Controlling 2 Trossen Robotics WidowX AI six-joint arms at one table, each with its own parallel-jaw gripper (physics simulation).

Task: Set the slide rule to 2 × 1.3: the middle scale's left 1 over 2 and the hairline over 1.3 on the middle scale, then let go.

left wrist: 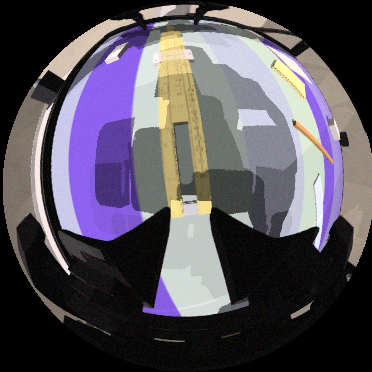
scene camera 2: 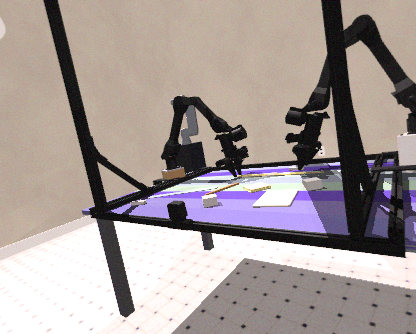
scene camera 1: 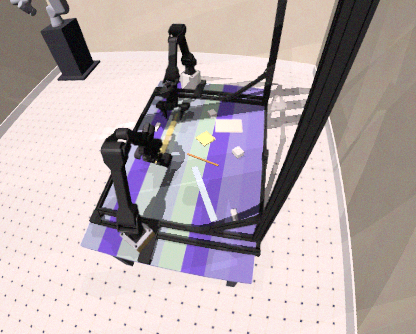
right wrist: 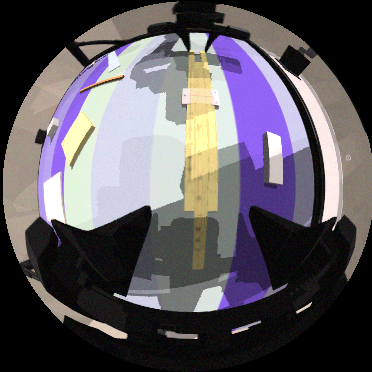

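Note:
The yellow slide rule point(scene camera 1: 170, 131) point(scene camera 2: 275, 174) point(left wrist: 175, 105) point(right wrist: 192, 165) lies flat on the striped table. Its middle scale point(right wrist: 198, 240) sticks out past the body at the right gripper's end, and a gap shows between the rails at the other end. The pale hairline cursor point(left wrist: 174, 56) point(right wrist: 200, 97) sits across the body. Numbers and hairline are too small to read. My left gripper point(scene camera 2: 236, 175) point(left wrist: 189, 212) is shut on the end of the slide rule's body. My right gripper point(scene camera 2: 300, 167) point(right wrist: 201, 211) is open and empty above the rule, its fingers wide apart.
A white block point(right wrist: 273, 159) lies beside the rule. An orange stick point(scene camera 1: 202, 159), a yellow pad point(scene camera 1: 205, 138), a white card point(scene camera 1: 229, 125), a white cube point(scene camera 1: 238, 151) and a long pale strip point(scene camera 1: 205, 194) lie on the table. Black frame posts rise at its edges.

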